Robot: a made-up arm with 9 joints.
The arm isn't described. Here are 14 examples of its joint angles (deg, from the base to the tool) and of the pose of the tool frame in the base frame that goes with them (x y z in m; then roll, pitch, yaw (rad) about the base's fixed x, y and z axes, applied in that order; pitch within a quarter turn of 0, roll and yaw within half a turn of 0).
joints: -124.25 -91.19 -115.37 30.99 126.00 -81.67 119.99 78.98 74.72
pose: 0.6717 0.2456 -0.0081 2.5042 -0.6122 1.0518
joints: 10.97 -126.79 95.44 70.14 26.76 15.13 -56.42 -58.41 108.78
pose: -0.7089 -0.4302 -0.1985 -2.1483 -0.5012 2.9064
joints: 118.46 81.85 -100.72 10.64 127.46 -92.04 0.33 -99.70 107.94
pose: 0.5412 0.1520 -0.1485 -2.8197 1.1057 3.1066
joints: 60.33 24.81 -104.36 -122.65 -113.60 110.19 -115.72 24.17 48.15
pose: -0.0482 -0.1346 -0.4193 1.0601 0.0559 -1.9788
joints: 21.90 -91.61 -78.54 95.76 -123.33 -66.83 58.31 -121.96 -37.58
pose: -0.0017 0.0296 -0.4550 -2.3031 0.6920 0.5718
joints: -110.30 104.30 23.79 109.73 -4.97 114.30 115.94 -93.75 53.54
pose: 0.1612 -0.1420 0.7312 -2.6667 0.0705 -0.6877
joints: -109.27 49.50 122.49 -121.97 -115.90 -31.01 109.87 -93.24 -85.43
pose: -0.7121 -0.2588 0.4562 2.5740 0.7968 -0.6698
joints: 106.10 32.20 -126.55 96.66 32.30 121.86 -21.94 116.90 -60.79
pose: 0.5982 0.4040 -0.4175 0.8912 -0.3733 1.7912
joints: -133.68 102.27 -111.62 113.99 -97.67 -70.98 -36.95 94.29 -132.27
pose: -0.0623 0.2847 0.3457 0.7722 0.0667 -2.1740
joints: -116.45 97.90 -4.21 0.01 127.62 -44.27 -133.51 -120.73 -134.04
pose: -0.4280 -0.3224 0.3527 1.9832 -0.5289 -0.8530
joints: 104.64 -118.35 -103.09 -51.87 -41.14 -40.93 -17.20 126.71 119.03
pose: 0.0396 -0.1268 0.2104 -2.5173 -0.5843 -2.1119
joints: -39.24 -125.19 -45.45 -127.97 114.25 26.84 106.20 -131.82 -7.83
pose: -0.0164 0.4506 0.3459 1.7487 -0.2298 -2.8038
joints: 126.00 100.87 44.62 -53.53 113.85 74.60 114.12 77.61 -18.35
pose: 0.0427 0.3164 -0.2901 1.9171 0.2279 1.5457
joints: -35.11 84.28 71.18 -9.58 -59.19 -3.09 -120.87 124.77 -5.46
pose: 0.1794 -0.3301 0.0397 -0.7681 -0.8171 -0.5432
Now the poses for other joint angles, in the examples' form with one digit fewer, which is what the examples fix.
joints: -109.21 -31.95 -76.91 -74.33 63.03 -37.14 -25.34 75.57 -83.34
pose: -0.291 -0.177 0.450 1.495 -0.347 -2.577
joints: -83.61 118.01 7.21 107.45 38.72 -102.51 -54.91 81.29 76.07
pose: 0.478 -0.763 0.626 -2.985 -0.768 -0.622
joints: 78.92 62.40 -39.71 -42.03 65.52 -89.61 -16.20 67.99 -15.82
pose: -0.203 -0.116 -0.023 1.059 -0.825 -1.555
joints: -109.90 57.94 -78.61 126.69 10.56 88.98 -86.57 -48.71 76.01
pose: 0.731 -0.347 0.854 1.170 -0.569 0.460
